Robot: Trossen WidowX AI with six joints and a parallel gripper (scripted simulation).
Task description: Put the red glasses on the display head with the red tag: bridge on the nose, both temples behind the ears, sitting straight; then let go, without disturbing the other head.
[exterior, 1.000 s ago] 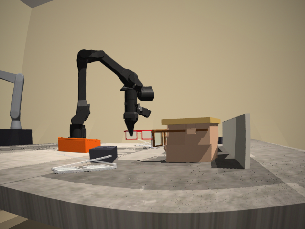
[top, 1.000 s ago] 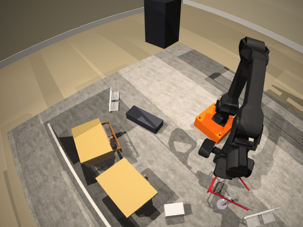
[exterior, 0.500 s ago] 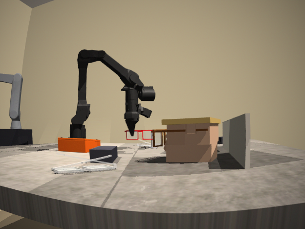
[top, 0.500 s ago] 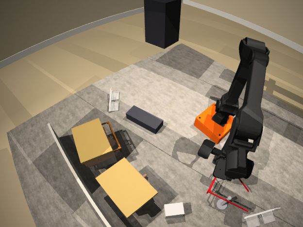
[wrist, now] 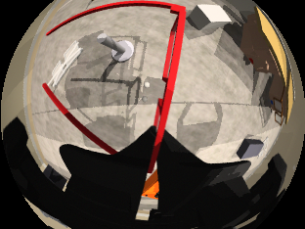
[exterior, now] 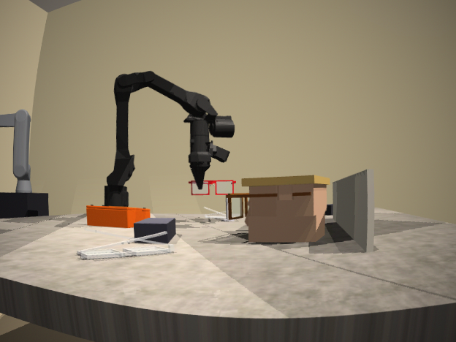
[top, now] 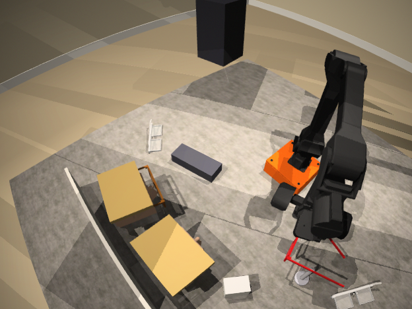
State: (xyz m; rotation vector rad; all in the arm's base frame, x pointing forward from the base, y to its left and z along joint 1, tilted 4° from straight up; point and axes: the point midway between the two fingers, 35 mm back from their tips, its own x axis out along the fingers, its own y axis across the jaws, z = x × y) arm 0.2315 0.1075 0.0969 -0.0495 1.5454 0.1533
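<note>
Right now the stand is 80 mm to the left of my gripper tip, 80 mm below it and 70 mm ahead of it. Also, from my gripper tip: small white box 200 mm ahead, 70 mm below, 40 mm to the right; white wall strip 350 mm ahead, 330 mm to the right, 50 mm below; display head 410 mm to the right, 190 mm ahead, 40 mm below.
</note>
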